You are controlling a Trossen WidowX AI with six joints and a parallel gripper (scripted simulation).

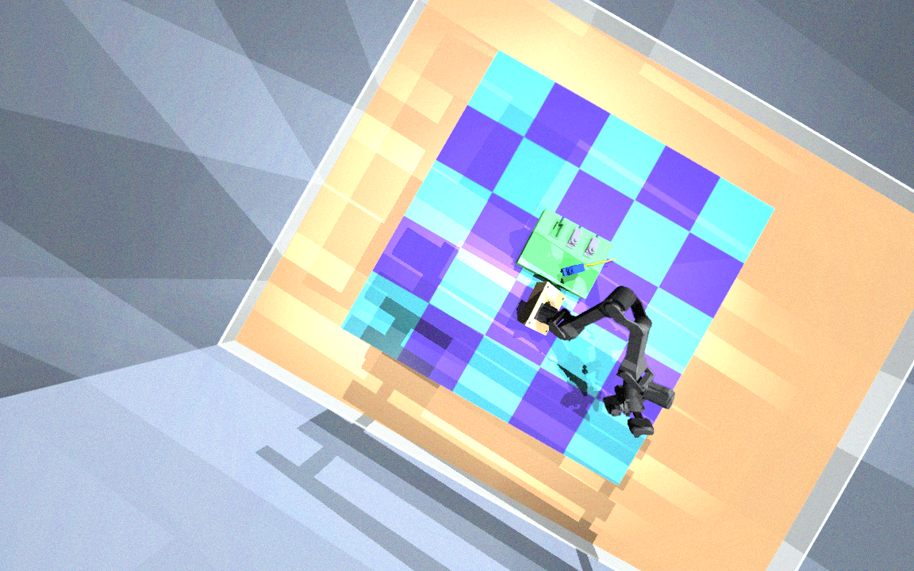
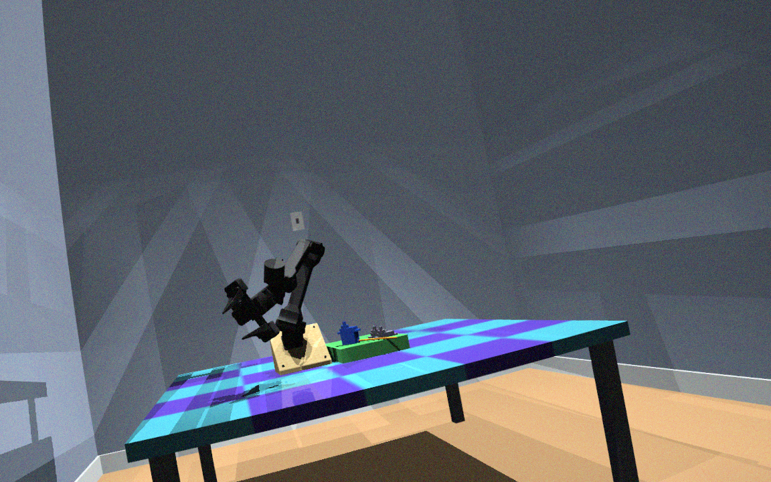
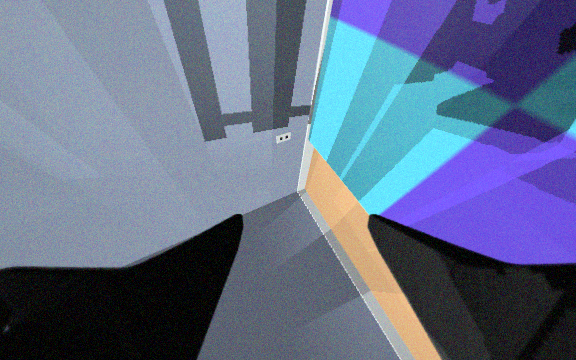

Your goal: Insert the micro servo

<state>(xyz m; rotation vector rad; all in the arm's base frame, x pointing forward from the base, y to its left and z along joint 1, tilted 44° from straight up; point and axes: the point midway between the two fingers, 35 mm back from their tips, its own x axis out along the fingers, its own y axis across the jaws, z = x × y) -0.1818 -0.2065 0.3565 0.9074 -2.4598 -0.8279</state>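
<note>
Right now my gripper tip is 42 cm to the right of the green robot deck, 42 cm short of it and 17 cm above it.
</note>
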